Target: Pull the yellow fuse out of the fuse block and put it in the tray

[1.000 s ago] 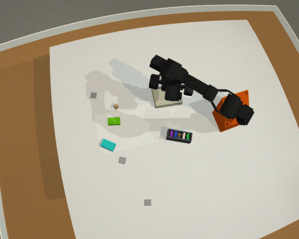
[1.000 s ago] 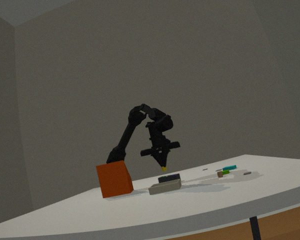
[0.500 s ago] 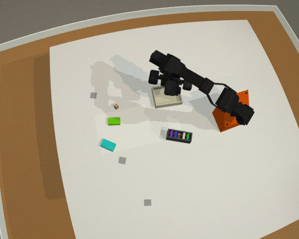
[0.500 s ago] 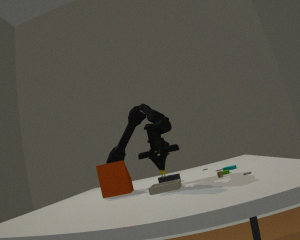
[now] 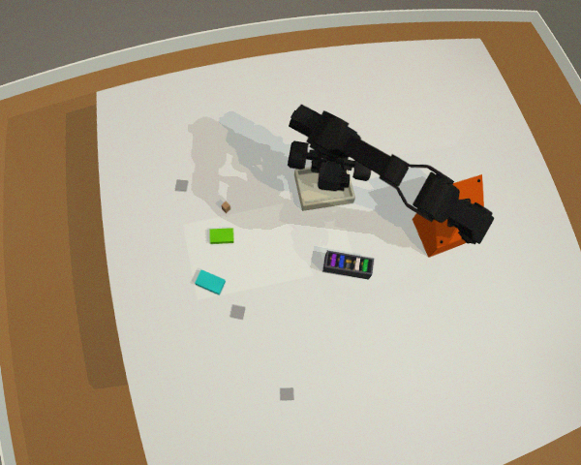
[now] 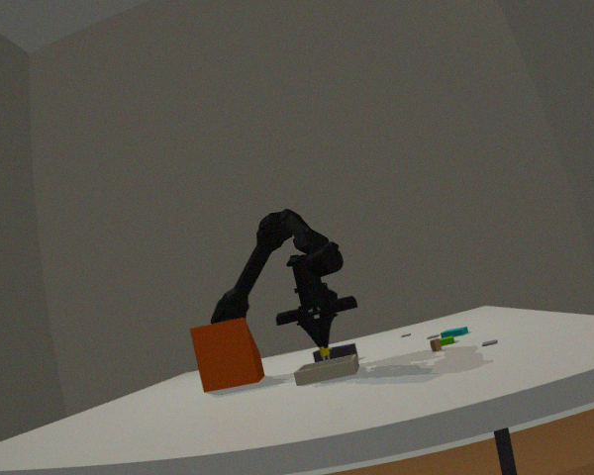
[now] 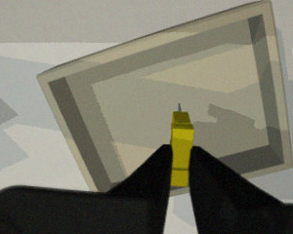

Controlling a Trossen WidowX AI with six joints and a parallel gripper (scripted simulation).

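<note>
Right now my gripper tip is 1 cm above the yellow fuse. Also, from my gripper tip: beige tray (6 cm below); blue fuse (20 cm to the left, 4 cm below, 1 cm ahead); purple fuse (20 cm to the left, 4 cm below, 3 cm ahead).
</note>
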